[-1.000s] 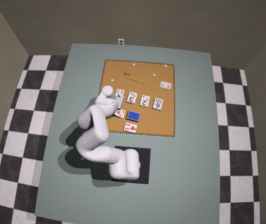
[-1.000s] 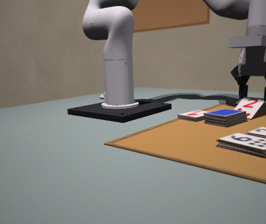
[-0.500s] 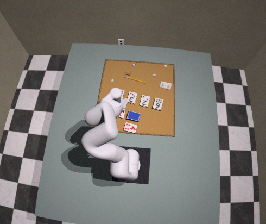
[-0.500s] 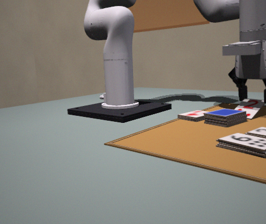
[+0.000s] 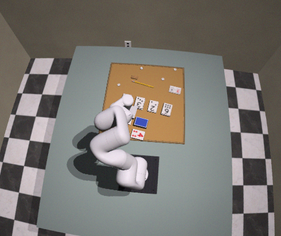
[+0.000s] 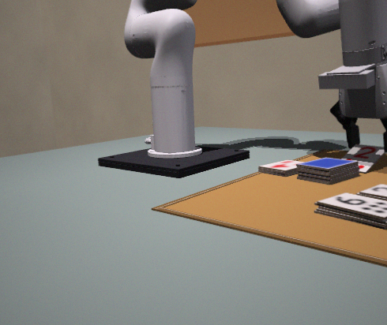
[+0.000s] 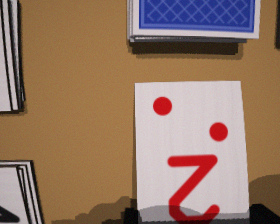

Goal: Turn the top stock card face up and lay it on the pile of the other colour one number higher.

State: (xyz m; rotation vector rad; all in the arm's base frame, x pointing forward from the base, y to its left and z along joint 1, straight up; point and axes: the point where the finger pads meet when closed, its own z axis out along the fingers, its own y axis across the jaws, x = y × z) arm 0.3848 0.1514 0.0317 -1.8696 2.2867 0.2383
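Now: hand 40 mm to the left of the red 2 card, 30 mm above it and 10 mm past it. Round my hand: brown mat (170 mm ahead, 160 mm to the right, 60 mm below); red 4 card (130 mm to the right, 110 mm behind, 40 mm below); black 4 card (150 mm ahead, 40 mm below, 20 mm to the right).
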